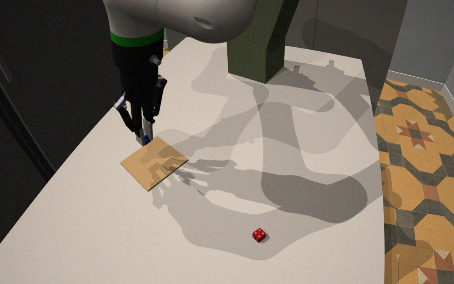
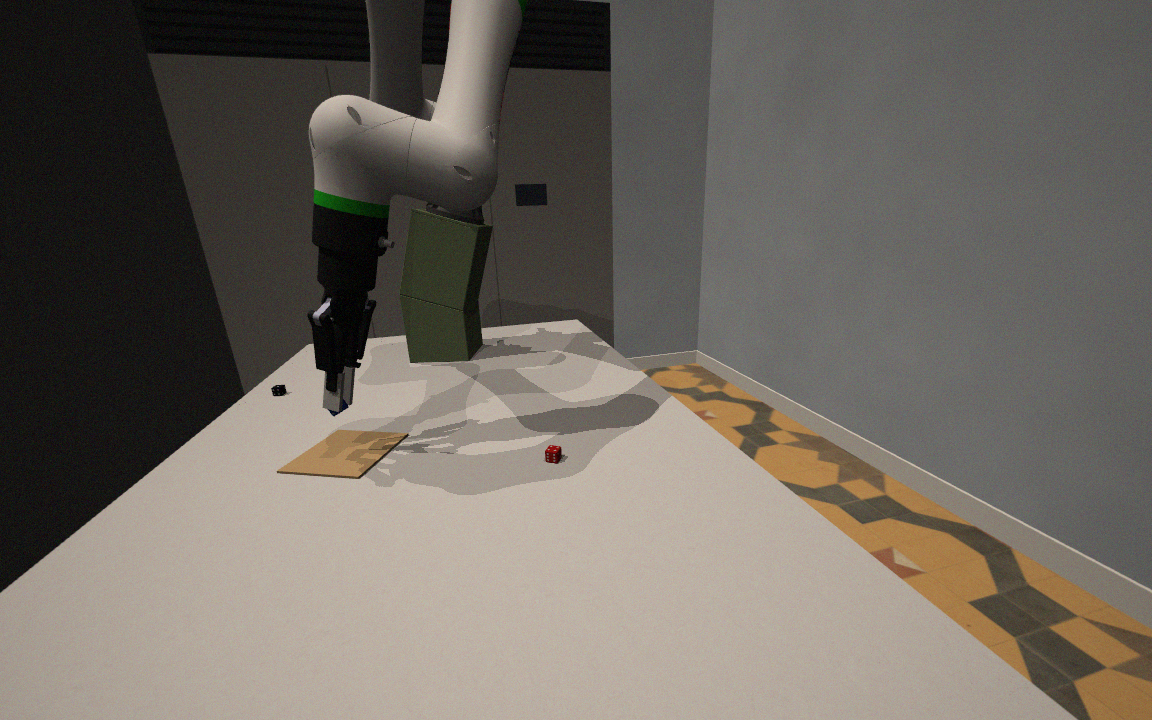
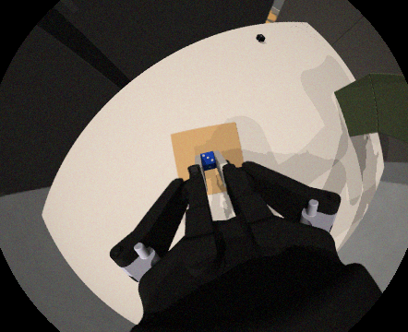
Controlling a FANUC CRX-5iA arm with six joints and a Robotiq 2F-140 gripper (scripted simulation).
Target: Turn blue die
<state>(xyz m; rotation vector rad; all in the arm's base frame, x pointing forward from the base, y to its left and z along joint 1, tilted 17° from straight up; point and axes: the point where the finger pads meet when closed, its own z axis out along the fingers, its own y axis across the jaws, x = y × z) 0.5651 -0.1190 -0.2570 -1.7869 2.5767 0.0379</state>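
Right now the blue die is 1 cm to the right of my hand and 3 cm below it. Also, from my hand: mat (1 cm behind, 1 cm to the right, 12 cm below); red die (11 cm ahead, 32 cm to the left, 11 cm below); black die (35 cm behind, 24 cm to the right, 11 cm below).
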